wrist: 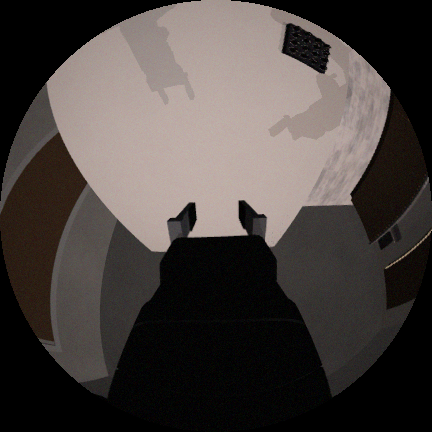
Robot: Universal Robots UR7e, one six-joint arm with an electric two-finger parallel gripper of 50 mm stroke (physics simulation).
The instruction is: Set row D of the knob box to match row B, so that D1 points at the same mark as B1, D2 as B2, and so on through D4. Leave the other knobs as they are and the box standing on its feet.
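Places are measured from the arm's base along level axes (x right, y back, z down), in centimetres.
Pixels of known places: gripper, fingertip midpoint: (216, 209).
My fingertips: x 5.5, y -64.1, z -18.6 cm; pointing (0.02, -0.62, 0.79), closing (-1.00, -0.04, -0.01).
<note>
Behind a point stands the place of what it marks.
The knob box (306, 48) is a small dark block with rows of knobs, seen at the upper right of the wrist view. It lies on the pale table top. It is too small and dark to read which row is which or where any knob points. My gripper (216, 209) @[x 5.5, y -64.1, z -18.6 cm] is open and empty, with its two fingers wide apart near the middle of the view. It is far from the box, which lies beyond the fingers and to the right.
The pale table top (200, 150) @[x 9.2, y -68.6, z 4.6 cm] carries shadows of the arm and gripper at the upper left and right. A mottled grey-white strip (357, 130) runs along the right side. Dark brown panels (395, 170) stand at the right, and a brown panel (35, 225) at the left.
</note>
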